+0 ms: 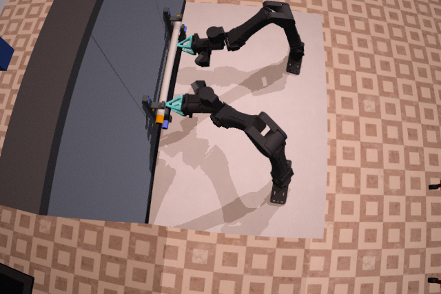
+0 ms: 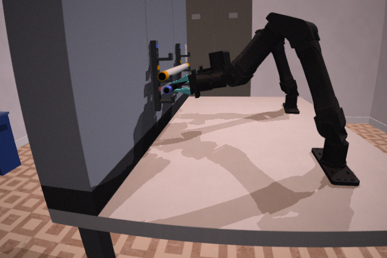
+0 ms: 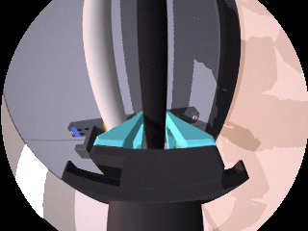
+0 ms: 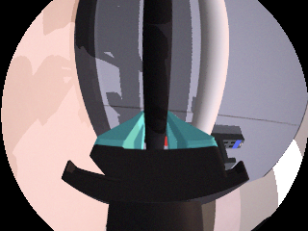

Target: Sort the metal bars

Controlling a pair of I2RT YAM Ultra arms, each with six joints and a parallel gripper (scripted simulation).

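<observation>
My right gripper is now 10 mm past the dark metal bar and 140 mm to the right of it. From my right hand the other things lie so: pale metal bar: 130 mm to the left, 60 mm above; then tall grey wall panel: 110 mm ahead, 190 mm to the left, 250 mm above.
</observation>
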